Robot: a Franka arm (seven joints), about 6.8 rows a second.
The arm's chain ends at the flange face. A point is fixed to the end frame.
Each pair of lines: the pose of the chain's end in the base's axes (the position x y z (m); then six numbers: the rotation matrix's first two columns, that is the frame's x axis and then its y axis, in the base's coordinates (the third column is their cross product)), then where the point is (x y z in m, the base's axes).
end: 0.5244 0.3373 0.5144 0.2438 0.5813 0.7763 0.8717 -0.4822 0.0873
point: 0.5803 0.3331 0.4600
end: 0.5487 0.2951 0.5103 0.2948 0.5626 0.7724 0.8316 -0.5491 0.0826
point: 0.6037 0.2864 0.4555
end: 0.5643 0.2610 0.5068 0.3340 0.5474 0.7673 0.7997 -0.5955 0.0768
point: 0.6182 0.2490 0.4515
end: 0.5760 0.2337 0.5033 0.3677 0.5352 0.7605 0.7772 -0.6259 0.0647
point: 0.6284 0.2195 0.4472
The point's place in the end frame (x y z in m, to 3 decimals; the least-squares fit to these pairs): -0.031 0.046 0.055
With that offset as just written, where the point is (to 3 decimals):
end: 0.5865 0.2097 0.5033 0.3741 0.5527 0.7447 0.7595 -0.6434 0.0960
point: 0.639 0.192 0.448
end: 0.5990 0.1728 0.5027 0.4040 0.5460 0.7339 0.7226 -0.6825 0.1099
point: 0.651 0.151 0.448
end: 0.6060 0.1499 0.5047 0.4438 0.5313 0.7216 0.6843 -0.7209 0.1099
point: 0.656 0.125 0.450
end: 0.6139 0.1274 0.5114 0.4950 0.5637 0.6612 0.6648 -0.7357 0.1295
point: 0.660 0.097 0.456
